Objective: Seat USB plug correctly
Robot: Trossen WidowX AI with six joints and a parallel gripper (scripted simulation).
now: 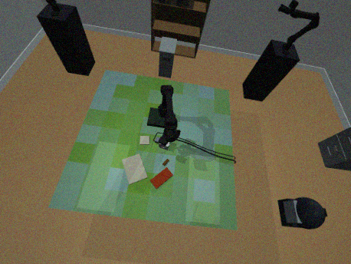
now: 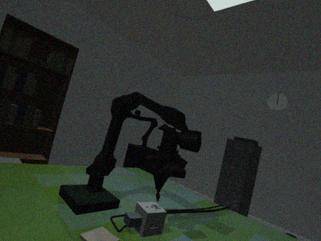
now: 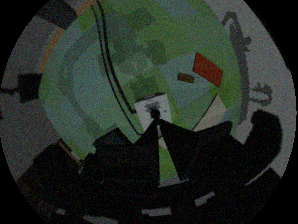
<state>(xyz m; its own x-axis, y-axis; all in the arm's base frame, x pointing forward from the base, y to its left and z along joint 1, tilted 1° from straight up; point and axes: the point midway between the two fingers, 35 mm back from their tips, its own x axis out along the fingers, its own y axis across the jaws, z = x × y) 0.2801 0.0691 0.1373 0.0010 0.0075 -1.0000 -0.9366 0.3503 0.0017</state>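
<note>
My gripper tip is now 20 mm above the USB plug. Also, from my gripper tip: brown piece (150 mm ahead, 20 mm to the left, 130 mm below); red book (270 mm ahead, 10 mm to the left, 130 mm below); white book (230 mm ahead, 210 mm to the right, 130 mm below).
</note>
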